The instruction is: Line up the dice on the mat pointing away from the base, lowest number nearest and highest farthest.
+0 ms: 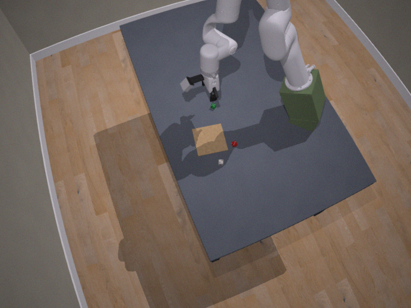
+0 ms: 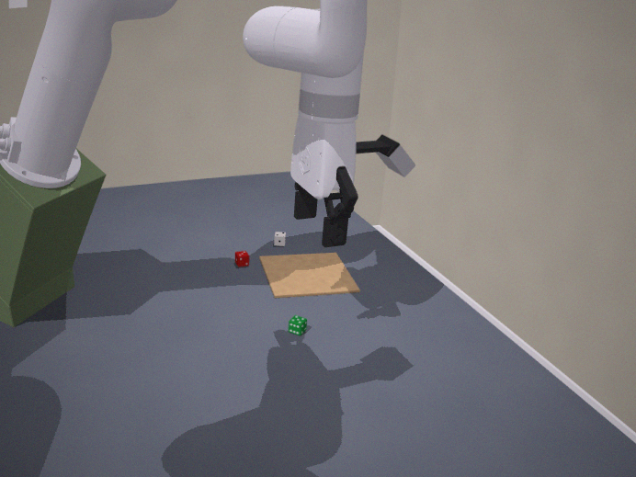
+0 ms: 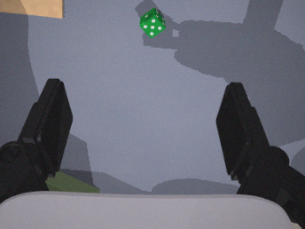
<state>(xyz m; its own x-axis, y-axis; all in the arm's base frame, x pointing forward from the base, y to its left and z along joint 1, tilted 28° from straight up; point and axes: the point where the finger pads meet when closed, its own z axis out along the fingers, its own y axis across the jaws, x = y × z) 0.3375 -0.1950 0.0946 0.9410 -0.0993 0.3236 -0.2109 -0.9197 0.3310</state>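
My hand is 2 cm past the green die and 15 cm above it. From my hand the other things lie so: mat (9 cm ahead, 13 cm to the left, 16 cm below); red die (1 cm ahead, 22 cm to the left, 15 cm below); white die (12 cm ahead, 26 cm to the left, 15 cm below).
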